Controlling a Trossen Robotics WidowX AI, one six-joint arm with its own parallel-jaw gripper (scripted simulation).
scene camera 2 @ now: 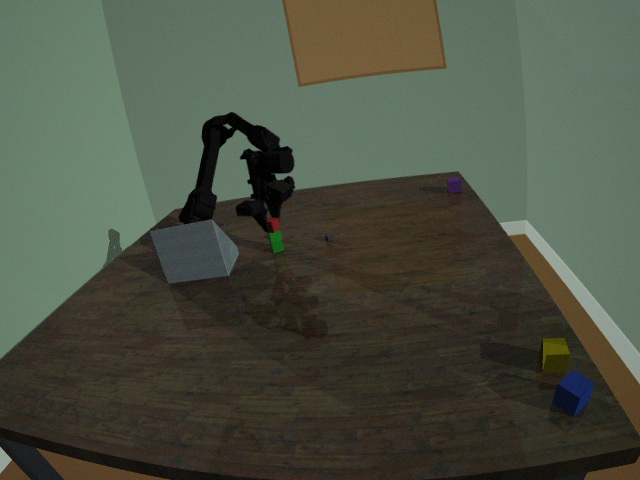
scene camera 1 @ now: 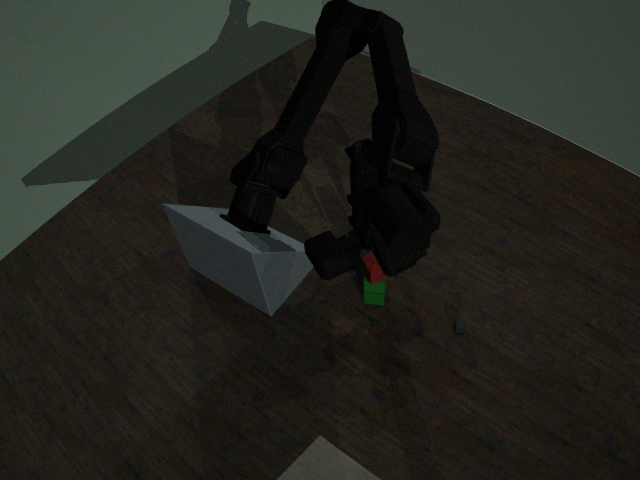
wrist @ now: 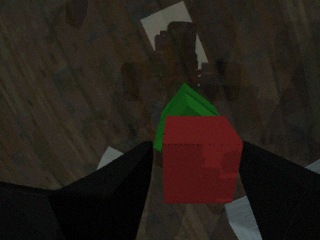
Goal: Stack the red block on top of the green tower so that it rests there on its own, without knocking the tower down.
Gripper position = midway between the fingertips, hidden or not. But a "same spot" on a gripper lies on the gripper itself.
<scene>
My gripper shows in scene camera 2, in scene camera 1 [374, 270] and in the wrist view. A blue cube shows in scene camera 2 [572, 393]; in scene camera 1 it is out of frame, in the wrist view it is out of frame. The same spot on my gripper: [wrist: 114, 195] is [scene camera 2: 277, 207].
</scene>
